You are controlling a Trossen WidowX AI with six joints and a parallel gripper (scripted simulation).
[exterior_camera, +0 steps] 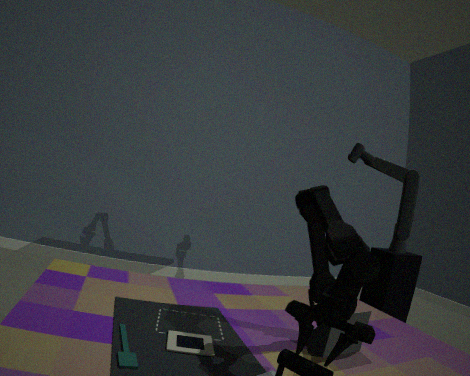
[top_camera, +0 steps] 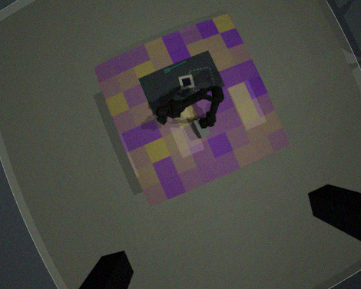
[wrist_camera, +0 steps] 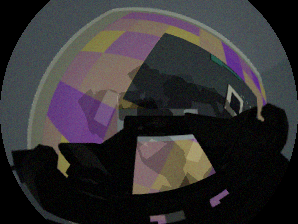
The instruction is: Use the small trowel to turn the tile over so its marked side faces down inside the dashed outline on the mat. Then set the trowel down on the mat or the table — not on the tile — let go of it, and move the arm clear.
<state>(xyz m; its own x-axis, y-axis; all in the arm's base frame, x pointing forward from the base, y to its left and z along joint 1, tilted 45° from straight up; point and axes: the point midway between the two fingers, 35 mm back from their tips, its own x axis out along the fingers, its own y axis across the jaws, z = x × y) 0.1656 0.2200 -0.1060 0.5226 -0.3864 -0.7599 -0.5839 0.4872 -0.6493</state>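
My gripper tip is 210 mm short of the dark mat, 210 mm to the left of it and 110 mm above it. The rest, counted from my gripper tip: trowel: 350 mm ahead, 180 mm to the right, 90 mm below; white tile: 190 mm ahead, 250 mm to the right, 90 mm below.
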